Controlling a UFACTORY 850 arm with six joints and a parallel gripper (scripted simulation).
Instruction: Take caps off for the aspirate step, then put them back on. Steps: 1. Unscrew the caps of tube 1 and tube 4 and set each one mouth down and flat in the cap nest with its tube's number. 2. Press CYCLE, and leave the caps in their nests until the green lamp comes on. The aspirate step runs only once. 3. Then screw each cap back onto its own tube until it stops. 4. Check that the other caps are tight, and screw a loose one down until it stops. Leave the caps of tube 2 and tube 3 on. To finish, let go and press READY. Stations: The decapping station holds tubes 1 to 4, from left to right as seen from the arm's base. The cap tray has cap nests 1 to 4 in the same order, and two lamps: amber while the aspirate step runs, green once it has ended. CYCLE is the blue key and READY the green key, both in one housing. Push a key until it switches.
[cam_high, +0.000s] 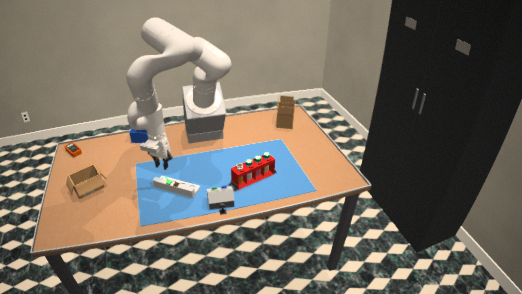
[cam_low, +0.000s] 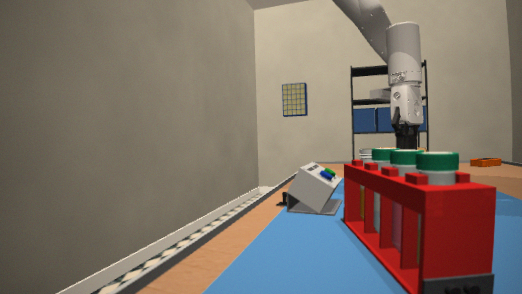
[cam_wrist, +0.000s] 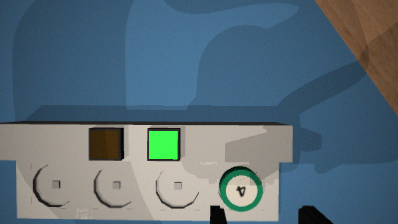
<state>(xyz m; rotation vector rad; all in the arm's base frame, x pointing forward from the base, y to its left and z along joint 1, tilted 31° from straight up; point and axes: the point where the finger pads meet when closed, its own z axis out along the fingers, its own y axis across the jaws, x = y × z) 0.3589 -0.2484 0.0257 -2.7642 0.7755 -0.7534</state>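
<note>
Now: the tube cap 100 mm below my hand. Also, from my hand: green ready key 240 mm to the left, 170 mm ahead, 50 mm below; then key housing 260 mm to the left, 180 mm ahead, 60 mm below; then blue cycle key 280 mm to the left, 170 mm ahead, 50 mm below.
</note>
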